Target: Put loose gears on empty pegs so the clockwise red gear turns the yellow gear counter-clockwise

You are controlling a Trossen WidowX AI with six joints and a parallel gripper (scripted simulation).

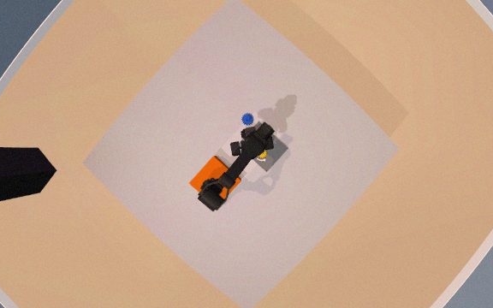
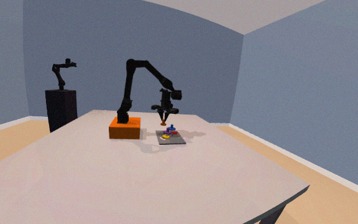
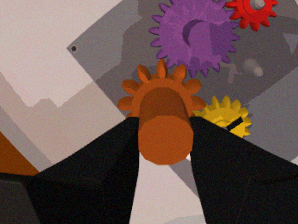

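Right now my gripper tip is 10 mm short of the yellow gear, 70 mm to the left of it and 80 mm above it. Round my gripper tip: orange gear (10 mm below); purple gear (40 mm ahead, 10 mm to the left, 80 mm below); red gear (90 mm ahead, 80 mm below).
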